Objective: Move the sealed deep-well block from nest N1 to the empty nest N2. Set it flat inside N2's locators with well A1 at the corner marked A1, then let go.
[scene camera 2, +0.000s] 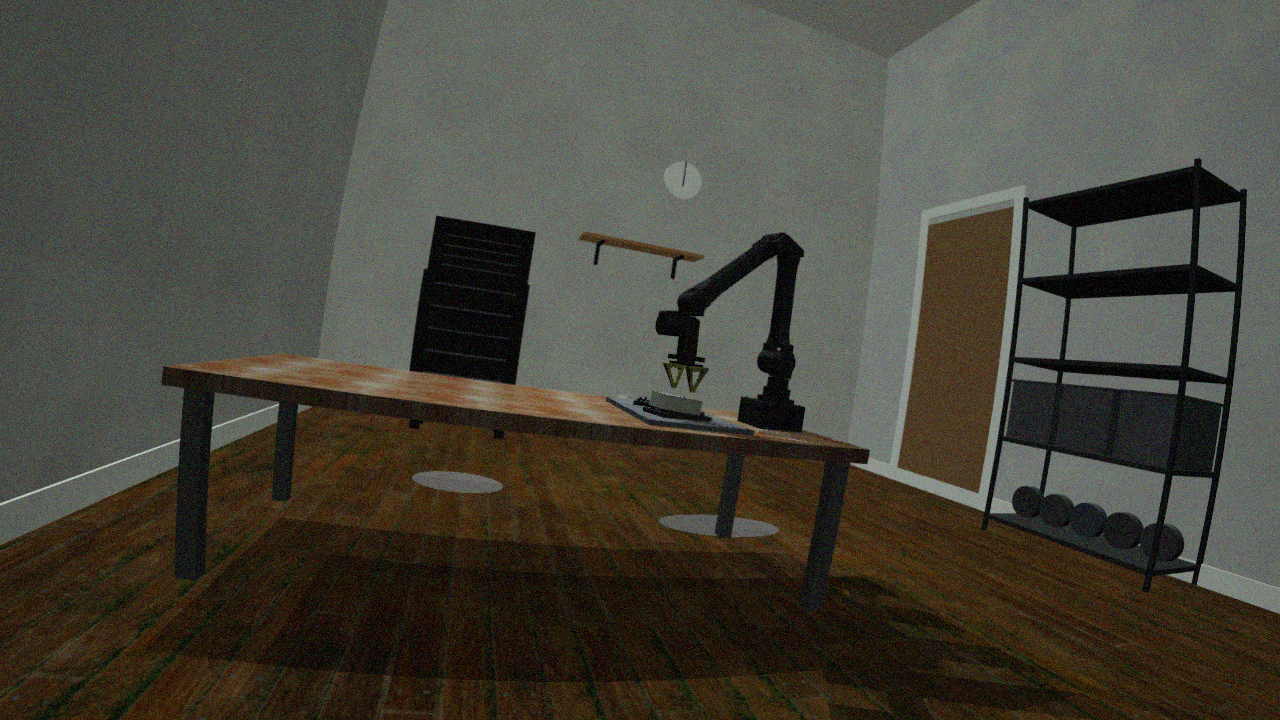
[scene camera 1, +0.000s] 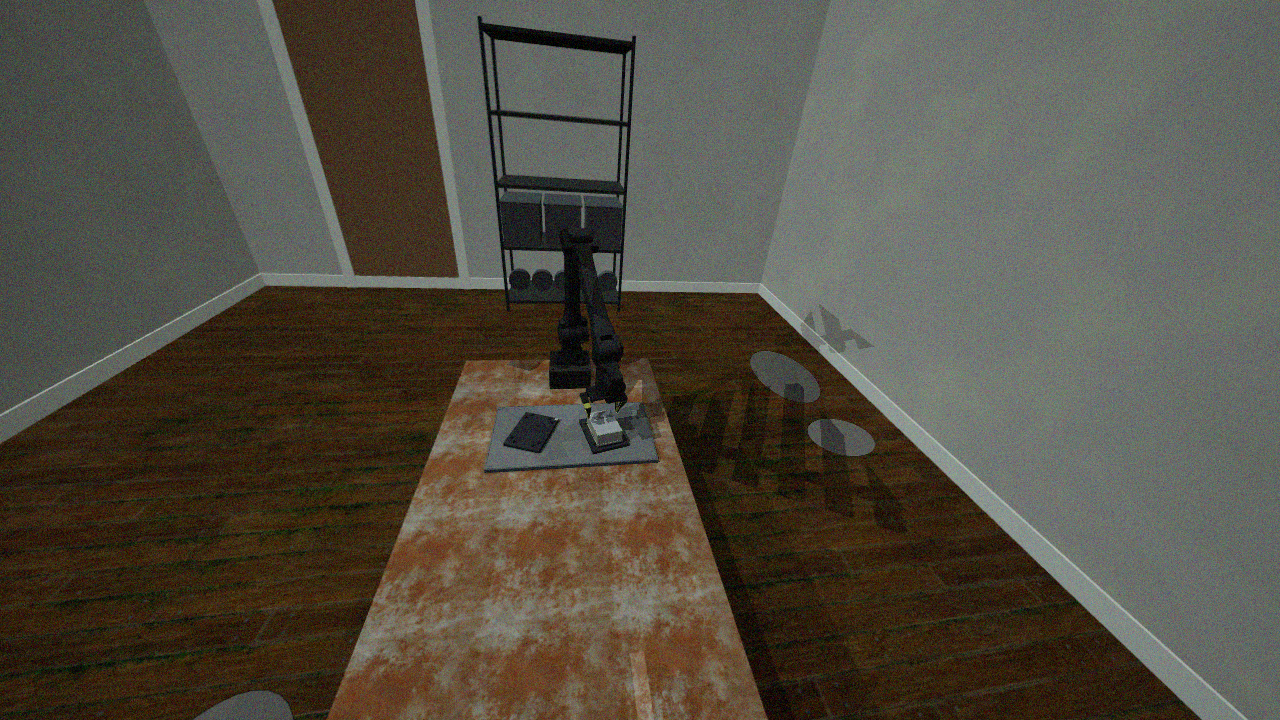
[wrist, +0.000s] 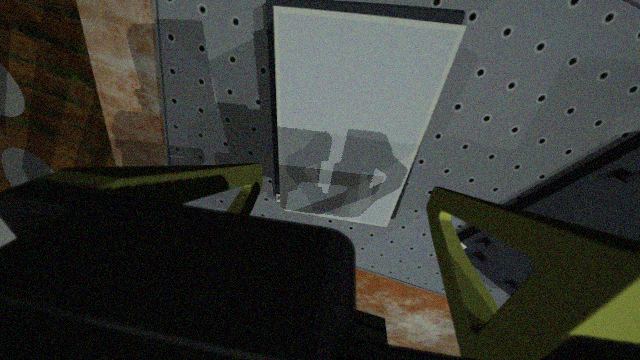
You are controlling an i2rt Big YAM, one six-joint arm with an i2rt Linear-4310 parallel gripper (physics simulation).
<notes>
The gripper is open and holds nothing. Also in view: a pale grey block.
The gripper also shows in the wrist view.
</notes>
